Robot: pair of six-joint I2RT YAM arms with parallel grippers.
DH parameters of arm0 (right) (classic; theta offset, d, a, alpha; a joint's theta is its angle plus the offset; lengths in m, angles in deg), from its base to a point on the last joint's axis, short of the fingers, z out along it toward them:
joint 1: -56.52 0.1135 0.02 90
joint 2: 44.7 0 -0.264 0
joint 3: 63.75 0 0.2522 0
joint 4: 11.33 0 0.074 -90
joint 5: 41.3 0 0 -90
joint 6: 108.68 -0.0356 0 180
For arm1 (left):
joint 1: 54.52 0.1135 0.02 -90
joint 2: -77.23 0 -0.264 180
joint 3: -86.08 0 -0.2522 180
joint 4: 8.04 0 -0.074 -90
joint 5: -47.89 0 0 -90
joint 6: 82.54 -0.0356 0 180
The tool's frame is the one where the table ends.
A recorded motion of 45 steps. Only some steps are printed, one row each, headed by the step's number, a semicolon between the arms.
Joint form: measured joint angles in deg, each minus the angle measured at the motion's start. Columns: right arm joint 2, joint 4, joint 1, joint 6, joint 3, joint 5; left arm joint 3, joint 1, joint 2, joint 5, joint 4, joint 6.
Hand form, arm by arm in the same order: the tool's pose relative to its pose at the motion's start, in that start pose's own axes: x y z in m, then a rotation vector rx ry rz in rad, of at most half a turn. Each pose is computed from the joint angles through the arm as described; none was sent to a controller.
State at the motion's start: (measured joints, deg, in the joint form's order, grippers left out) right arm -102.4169 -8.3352 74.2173 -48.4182 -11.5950 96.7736; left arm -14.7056 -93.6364 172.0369 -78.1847 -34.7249 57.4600
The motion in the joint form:
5: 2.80 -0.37 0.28 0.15 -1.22 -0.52; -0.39 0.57 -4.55 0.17 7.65 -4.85
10: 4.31 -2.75 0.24 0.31 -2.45 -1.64; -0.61 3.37 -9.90 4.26 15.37 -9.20
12: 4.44 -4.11 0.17 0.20 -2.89 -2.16; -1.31 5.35 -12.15 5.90 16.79 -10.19
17: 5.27 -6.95 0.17 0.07 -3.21 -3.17; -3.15 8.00 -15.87 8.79 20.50 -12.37
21: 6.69 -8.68 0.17 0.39 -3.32 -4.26; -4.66 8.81 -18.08 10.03 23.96 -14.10
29: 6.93 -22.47 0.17 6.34 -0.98 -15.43; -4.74 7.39 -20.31 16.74 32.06 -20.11
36: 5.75 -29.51 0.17 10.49 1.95 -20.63; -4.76 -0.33 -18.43 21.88 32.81 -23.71
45: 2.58 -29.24 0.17 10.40 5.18 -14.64; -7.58 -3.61 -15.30 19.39 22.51 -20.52
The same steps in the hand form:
5: 0.0028 0.0077 -0.0061 -0.0033 -0.0143 -0.0184; -0.0064 -0.0146 -0.0125 -0.0457 0.0245 0.0501
10: 0.0102 0.0071 -0.0098 0.0265 -0.0028 0.0058; -0.0243 -0.0258 -0.0361 -0.1591 -0.0293 0.1078
12: 0.0142 0.0048 -0.0104 0.0453 0.0094 0.0290; -0.0330 -0.0285 -0.0499 -0.2050 -0.0712 0.1314
17: 0.0187 0.0041 -0.0125 0.0747 0.0253 0.0605; -0.0389 -0.0305 -0.0714 -0.2973 -0.1120 0.1576
21: 0.0196 0.0071 -0.0159 0.0939 0.0211 0.0596; -0.0352 -0.0308 -0.0821 -0.3532 -0.1020 0.1617
29: 0.0265 -0.0004 -0.0205 0.3349 0.0790 0.0773; -0.0263 -0.0349 -0.0863 -0.4886 -0.0707 0.2151
36: 0.0234 -0.0025 -0.0212 0.4457 0.1292 0.0540; 0.0026 -0.0423 -0.0578 -0.4818 0.0091 0.2629
45: 0.0116 -0.0016 -0.0123 0.3447 0.1554 0.0655; 0.0224 -0.0371 -0.0393 -0.3580 0.0021 0.2357

